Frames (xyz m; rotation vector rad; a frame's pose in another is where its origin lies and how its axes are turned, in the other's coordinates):
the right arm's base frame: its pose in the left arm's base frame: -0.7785 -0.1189 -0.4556 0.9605 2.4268 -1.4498
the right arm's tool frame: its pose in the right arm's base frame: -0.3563 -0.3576 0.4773 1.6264 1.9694 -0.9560
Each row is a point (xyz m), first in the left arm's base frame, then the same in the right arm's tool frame.
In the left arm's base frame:
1: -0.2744 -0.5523 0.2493
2: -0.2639 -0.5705 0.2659
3: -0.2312 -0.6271 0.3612
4: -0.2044 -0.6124 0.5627
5: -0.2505 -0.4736 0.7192
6: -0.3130 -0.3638 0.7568
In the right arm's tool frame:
1: 0.5222 -0.3797 0.4506
2: 0.5164 -0.4046 0.4586
3: 0.4966 -0.4975 0.5243
4: 0.5177 -0.5773 0.7107
5: 0.5747 -0.5109 0.9062
6: 0.6047 -0.4104 0.9861

